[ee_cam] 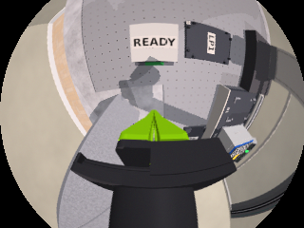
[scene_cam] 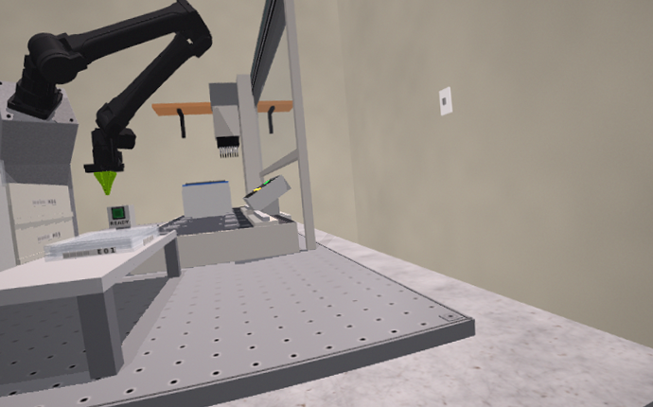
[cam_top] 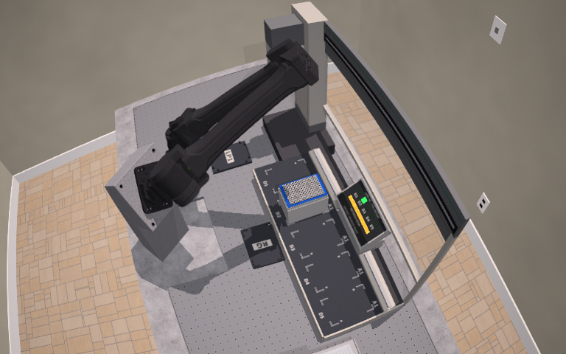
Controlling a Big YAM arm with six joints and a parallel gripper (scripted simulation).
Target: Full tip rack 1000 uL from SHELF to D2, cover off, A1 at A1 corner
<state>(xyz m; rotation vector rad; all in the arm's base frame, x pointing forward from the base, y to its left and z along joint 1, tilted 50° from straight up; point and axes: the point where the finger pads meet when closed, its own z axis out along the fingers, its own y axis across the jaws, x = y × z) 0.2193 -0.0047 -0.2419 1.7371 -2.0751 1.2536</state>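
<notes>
Right now my hand is 2 cm short of the ready key, 6 cm to the right of it and 7 cm above it. The rest, counted from my hand: gantry column (51 cm ahead, 2 cm to the left, 12 cm above); then pipetting head (42 cm ahead, 4 cm to the left, 23 cm above); then regrip nest (8 cm ahead, 28 cm to the right, 15 cm below).
</notes>
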